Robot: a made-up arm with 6 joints.
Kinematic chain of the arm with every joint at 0, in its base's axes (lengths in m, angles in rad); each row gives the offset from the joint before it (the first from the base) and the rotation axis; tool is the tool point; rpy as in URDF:
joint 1: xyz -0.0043 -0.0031 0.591 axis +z
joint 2: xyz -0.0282 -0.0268 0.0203 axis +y
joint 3: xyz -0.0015 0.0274 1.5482 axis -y
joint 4: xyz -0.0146 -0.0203 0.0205 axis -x
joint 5: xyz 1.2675 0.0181 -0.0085 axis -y
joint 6: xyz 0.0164 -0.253 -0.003 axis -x
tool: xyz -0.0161 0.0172 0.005 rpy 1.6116 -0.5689 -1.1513
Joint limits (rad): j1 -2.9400..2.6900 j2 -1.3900..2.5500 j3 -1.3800..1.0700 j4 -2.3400..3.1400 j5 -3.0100..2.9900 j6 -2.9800..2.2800
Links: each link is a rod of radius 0.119 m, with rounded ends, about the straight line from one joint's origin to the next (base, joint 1, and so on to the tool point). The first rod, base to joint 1, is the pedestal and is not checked.
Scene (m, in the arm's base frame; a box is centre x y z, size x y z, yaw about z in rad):
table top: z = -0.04
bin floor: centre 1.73 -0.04 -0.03 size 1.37 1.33 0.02 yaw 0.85
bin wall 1: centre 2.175 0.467 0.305 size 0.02 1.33 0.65 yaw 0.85
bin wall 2: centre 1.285 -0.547 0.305 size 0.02 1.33 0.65 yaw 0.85
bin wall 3: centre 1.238 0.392 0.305 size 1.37 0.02 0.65 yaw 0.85
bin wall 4: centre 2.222 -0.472 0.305 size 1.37 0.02 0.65 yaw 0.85
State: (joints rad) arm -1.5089 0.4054 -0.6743 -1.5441 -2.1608 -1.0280
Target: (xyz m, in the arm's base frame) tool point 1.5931 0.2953 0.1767
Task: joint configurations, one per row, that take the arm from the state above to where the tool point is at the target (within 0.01 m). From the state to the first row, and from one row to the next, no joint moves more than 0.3 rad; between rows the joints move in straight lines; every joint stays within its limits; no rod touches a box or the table.
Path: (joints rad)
1: -1.2316 0.4222 -0.5827 -1.5864 -2.1624 -1.0283
2: -0.9543 0.4390 -0.4910 -1.6287 -2.1640 -1.0286
3: -0.6771 0.4557 -0.3994 -1.6710 -2.1656 -1.0289
4: -0.3998 0.4725 -0.3078 -1.7133 -2.1672 -1.0292
5: -0.1225 0.4893 -0.2162 -1.7556 -2.1688 -1.0295
6: 0.1548 0.5061 -0.1245 -1.7979 -2.1705 -1.0298
7: 0.1549 0.7663 -0.1260 -1.7968 -2.1690 -1.0310
8: 0.1551 1.0266 -0.1274 -1.7957 -2.1675 -1.0321

